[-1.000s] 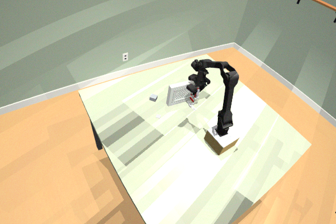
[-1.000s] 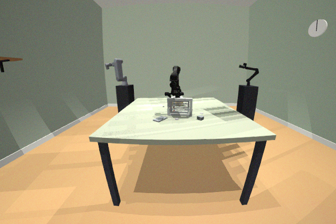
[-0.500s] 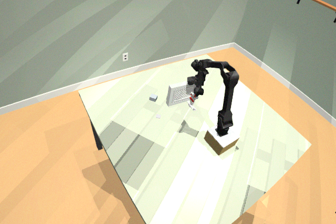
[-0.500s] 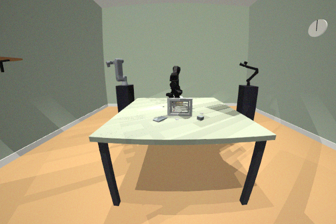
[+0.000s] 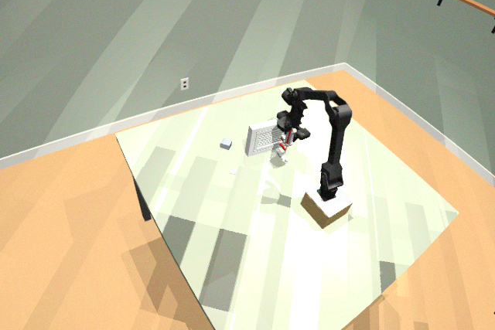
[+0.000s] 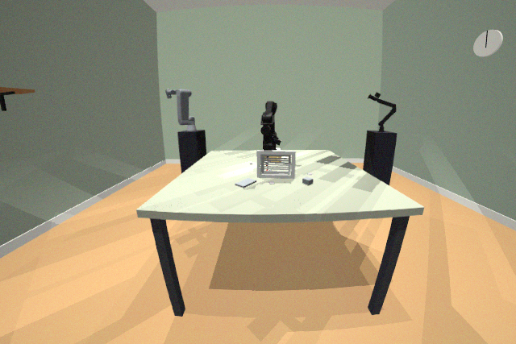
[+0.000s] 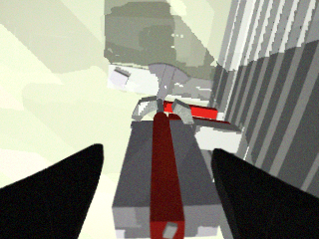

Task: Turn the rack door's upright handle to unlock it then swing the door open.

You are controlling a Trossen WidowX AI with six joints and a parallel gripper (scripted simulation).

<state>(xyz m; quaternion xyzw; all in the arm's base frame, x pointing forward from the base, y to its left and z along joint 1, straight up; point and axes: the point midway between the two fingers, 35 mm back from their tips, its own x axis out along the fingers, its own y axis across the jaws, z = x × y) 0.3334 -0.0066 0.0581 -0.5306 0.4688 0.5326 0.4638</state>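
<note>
The rack door handle is 1 cm to the left of my gripper tip and 2 cm below it. Round my gripper tip: grey cube: 15 cm ahead, 25 cm to the left, 10 cm below.
</note>
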